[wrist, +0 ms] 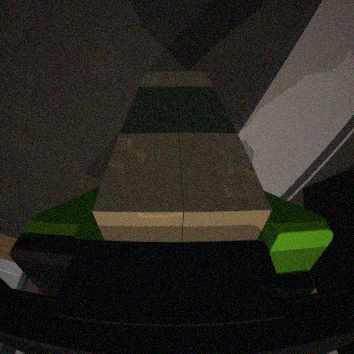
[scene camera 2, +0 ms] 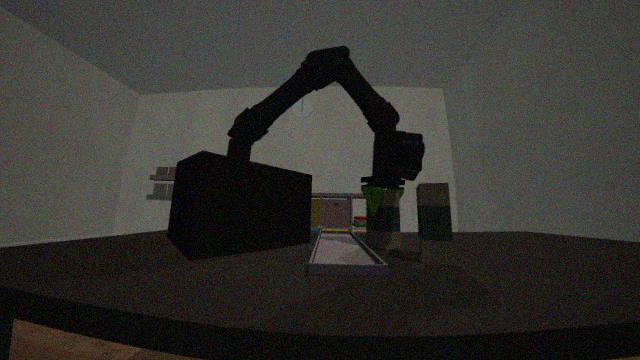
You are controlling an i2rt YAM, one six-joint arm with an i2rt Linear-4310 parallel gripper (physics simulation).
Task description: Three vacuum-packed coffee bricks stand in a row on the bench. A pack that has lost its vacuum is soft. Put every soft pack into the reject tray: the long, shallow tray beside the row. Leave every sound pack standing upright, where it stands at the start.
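Pixels of known places: gripper, fingertip midpoint: (scene camera 2: 380,216); arm's base, origin of the base link: (scene camera 2: 237,167).
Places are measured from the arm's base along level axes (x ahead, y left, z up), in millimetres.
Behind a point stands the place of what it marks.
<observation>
A coffee pack (scene camera 2: 390,212) @(x 413, y -6, z -116 mm) (wrist: 181,172) @(x 418, y -4, z -77 mm), tan with a dark green band, stands upright between the green fingers of my gripper (scene camera 2: 384,205) @(x 399, y 36, z -126 mm) (wrist: 176,176) @(x 399, y 36, z -126 mm). The gripper points down and is shut on this pack near its top; the fingers touch its two sides. Another tan and dark green pack (scene camera 2: 434,212) @(x 457, y -129, z -114 mm) stands upright to the right in the scene view, apart from the gripper. A third pack cannot be made out separately. The long, shallow reject tray (scene camera 2: 345,250) @(x 304, y -48, z -199 mm) (wrist: 305,100) @(x 303, y -40, z -199 mm) lies left of the packs in the scene view and at the right in the wrist view.
A large black box (scene camera 2: 240,210) @(x 95, y -122, z -118 mm) stands on the bench (scene camera 2: 250,290) @(x 195, y -260, z -202 mm) left of the tray, below the arm (scene camera 2: 325,67) @(x 251, y -42, z 270 mm). The arm reaches over the tray to the held pack. Small wall shelves (scene camera 2: 162,177) and a low shelf unit (scene camera 2: 336,195) are in the background. The light is dim.
</observation>
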